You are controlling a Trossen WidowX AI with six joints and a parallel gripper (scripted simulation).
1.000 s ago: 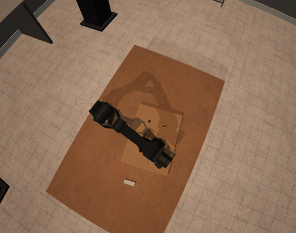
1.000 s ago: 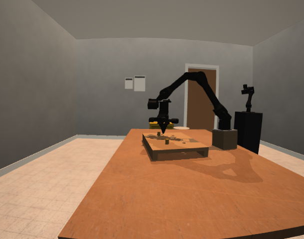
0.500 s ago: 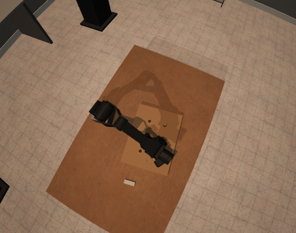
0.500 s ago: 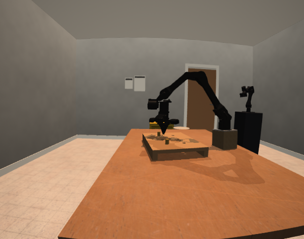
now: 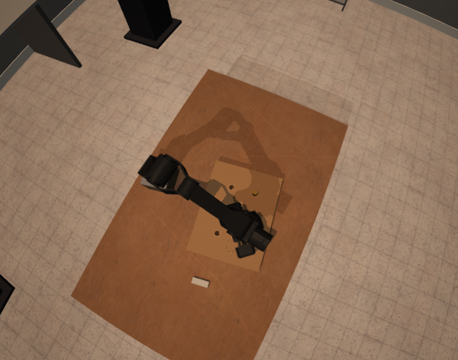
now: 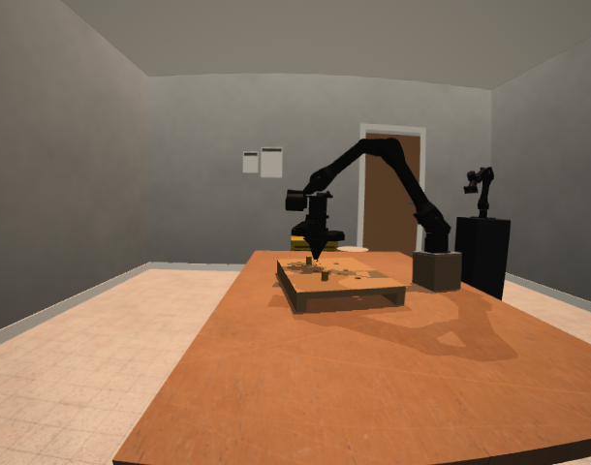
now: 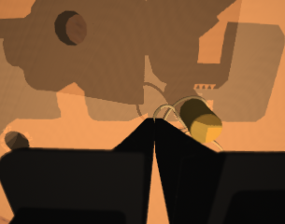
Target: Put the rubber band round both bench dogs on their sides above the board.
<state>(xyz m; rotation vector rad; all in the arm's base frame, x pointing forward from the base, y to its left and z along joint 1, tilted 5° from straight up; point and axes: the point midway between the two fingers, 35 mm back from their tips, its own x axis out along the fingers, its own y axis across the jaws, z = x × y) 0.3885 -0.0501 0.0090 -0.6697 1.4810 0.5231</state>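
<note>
Right now the wooden board is 4 cm behind my hand, 6 cm to the left of it and 7 cm below it. Also, from my hand: small white block 4 cm behind, 24 cm to the right, 10 cm below.
</note>
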